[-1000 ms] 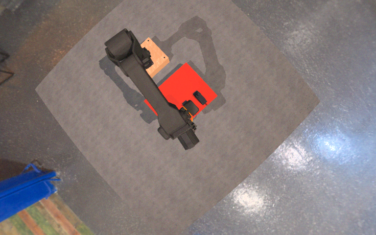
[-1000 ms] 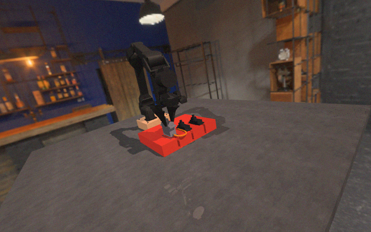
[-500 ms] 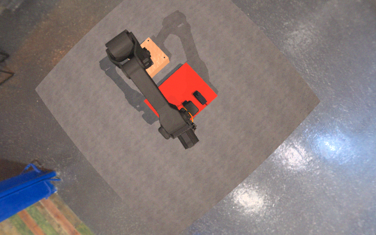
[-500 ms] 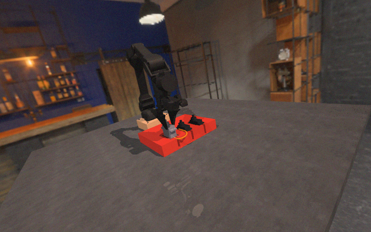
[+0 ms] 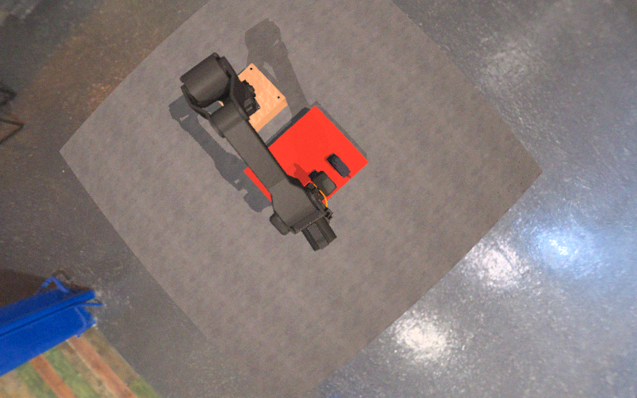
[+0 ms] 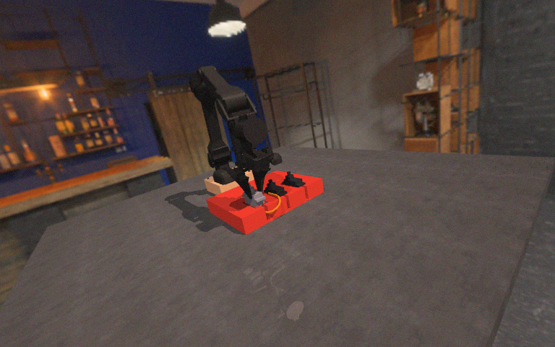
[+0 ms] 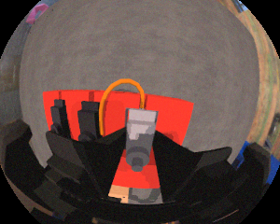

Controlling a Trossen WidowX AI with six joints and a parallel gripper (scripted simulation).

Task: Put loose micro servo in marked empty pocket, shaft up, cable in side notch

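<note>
Now: gripper tip 130 mm past the red deck, 50 mm to the right of it and 50 mm above it.
</note>
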